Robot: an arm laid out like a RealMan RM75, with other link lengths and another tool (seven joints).
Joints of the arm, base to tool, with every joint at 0 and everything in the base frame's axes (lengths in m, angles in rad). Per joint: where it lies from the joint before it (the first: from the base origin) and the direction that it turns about. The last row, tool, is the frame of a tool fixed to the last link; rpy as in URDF.
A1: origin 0 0 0.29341 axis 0 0 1
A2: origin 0 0 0 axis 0 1 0
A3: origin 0 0 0.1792 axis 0 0 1
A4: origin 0 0 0 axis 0 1 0
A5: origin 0 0 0.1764 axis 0 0 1
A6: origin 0 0 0 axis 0 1 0
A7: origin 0 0 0.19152 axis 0 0 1
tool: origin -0.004 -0.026 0.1 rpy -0.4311 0 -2.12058
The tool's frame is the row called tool.
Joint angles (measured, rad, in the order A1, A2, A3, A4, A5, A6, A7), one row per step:
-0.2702 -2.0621 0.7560 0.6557 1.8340 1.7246 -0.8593
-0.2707 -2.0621 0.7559 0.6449 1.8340 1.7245 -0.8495
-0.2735 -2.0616 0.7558 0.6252 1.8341 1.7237 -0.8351
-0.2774 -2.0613 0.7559 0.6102 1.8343 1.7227 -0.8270
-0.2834 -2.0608 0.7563 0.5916 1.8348 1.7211 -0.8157
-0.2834 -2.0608 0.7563 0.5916 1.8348 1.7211 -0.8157
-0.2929 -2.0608 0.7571 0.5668 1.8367 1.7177 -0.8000
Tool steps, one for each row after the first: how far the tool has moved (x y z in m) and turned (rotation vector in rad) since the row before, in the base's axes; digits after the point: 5 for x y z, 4 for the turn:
0.00018 -0.00104 -0.00116 -0.0004 -0.0030 -0.0015
0.00054 -0.00152 -0.00209 -0.0022 -0.0058 -0.0016
0.00081 -0.00091 -0.00171 -0.0032 -0.0052 -0.0006
0.00125 -0.00099 -0.00218 -0.0036 -0.0053 -0.0028
0.00000 0.00000 0.00000 0.0000 0.0000 0.0000
0.00192 -0.00125 -0.00336 -0.0052 -0.0059 -0.0051

